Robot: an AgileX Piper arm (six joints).
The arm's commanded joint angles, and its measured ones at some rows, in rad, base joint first. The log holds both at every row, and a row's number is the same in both.
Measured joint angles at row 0:
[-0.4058, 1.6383, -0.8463, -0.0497, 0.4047, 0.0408]
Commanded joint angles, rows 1 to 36:
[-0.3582, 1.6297, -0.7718, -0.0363, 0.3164, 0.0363]
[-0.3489, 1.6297, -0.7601, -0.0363, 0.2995, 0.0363]
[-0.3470, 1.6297, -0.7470, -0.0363, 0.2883, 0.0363]
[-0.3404, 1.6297, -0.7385, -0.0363, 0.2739, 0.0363]
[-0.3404, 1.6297, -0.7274, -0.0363, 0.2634, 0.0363]
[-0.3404, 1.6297, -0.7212, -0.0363, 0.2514, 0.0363]
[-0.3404, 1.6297, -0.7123, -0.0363, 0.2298, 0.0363]
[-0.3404, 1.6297, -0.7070, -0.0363, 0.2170, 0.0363]
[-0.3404, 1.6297, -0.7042, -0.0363, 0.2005, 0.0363]
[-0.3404, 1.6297, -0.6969, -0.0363, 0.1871, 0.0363]
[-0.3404, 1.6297, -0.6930, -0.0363, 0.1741, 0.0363]
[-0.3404, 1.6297, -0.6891, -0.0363, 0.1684, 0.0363]
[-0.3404, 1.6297, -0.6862, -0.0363, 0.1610, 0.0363]
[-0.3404, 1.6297, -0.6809, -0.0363, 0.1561, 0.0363]
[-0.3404, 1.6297, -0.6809, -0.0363, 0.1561, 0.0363]
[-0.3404, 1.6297, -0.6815, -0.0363, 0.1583, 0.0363]
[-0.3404, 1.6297, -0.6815, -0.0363, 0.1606, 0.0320]
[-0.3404, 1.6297, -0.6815, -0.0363, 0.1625, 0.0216]
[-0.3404, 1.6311, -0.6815, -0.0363, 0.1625, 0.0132]
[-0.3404, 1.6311, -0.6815, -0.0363, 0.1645, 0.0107]
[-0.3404, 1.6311, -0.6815, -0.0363, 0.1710, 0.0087]
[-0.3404, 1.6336, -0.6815, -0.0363, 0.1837, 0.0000]
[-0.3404, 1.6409, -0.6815, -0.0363, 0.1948, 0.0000]
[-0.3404, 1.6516, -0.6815, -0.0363, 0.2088, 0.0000]
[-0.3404, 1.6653, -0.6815, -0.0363, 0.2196, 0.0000]
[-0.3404, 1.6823, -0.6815, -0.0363, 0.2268, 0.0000]
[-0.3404, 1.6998, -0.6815, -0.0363, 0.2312, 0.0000]
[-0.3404, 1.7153, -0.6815, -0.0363, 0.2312, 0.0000]
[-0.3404, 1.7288, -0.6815, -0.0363, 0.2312, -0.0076]
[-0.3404, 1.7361, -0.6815, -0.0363, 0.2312, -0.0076]
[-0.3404, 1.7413, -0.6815, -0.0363, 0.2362, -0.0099]
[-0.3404, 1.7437, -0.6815, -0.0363, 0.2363, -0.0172]
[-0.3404, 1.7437, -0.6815, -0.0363, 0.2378, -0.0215]
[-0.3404, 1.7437, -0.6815, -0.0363, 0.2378, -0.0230]
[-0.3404, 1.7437, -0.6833, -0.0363, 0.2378, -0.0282]
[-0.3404, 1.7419, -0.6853, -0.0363, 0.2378, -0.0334]
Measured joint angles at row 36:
[-0.3466, 1.7341, -0.6883, -0.0381, 0.2254, -0.0100]
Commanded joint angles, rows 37 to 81:
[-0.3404, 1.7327, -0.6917, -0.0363, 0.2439, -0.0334]
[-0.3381, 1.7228, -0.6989, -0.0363, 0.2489, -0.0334]
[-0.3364, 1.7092, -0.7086, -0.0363, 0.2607, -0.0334]
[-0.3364, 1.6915, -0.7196, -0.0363, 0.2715, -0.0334]
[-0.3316, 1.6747, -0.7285, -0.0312, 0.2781, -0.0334]
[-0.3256, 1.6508, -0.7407, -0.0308, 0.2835, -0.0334]
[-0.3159, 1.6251, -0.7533, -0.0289, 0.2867, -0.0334]
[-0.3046, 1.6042, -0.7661, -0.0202, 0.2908, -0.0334]
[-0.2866, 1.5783, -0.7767, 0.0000, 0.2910, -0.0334]
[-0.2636, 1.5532, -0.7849, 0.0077, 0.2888, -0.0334]
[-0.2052, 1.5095, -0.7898, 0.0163, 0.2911, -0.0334]
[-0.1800, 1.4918, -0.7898, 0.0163, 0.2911, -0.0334]
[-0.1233, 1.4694, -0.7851, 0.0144, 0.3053, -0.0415]
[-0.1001, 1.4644, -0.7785, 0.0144, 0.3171, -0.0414]
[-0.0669, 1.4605, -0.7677, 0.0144, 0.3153, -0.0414]
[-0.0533, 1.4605, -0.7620, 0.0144, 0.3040, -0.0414]
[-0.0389, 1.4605, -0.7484, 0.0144, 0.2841, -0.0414]
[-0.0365, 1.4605, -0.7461, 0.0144, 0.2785, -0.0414]
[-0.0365, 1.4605, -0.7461, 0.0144, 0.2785, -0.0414]
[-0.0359, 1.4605, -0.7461, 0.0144, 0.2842, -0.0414]
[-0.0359, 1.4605, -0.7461, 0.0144, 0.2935, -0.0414]
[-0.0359, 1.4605, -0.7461, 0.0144, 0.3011, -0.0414]
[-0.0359, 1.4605, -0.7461, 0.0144, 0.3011, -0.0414]
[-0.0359, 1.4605, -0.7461, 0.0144, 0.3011, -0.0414]
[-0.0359, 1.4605, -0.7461, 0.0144, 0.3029, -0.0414]
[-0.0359, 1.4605, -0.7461, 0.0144, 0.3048, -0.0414]
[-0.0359, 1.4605, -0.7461, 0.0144, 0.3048, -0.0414]
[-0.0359, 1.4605, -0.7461, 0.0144, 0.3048, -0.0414]
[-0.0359, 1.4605, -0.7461, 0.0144, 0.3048, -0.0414]
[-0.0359, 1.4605, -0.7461, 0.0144, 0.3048, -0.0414]
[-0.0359, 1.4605, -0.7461, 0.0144, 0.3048, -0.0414]
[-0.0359, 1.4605, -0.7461, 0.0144, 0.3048, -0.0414]
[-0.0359, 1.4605, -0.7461, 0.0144, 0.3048, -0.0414]
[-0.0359, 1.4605, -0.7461, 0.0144, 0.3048, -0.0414]
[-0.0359, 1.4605, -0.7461, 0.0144, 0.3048, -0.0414]
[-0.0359, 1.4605, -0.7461, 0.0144, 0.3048, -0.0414]
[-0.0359, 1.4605, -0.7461, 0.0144, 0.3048, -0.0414]
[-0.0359, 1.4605, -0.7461, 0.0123, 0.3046, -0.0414]
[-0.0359, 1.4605, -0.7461, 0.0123, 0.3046, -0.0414]
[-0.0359, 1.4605, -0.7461, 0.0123, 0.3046, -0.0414]
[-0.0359, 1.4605, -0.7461, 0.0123, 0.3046, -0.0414]
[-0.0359, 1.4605, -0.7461, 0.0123, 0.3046, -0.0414]
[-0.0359, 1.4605, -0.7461, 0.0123, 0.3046, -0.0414]
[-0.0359, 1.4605, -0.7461, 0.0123, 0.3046, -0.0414]
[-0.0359, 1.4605, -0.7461, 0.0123, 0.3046, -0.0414]
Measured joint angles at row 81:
[-0.0370, 1.4685, -0.7489, 0.0112, 0.3008, -0.0344]
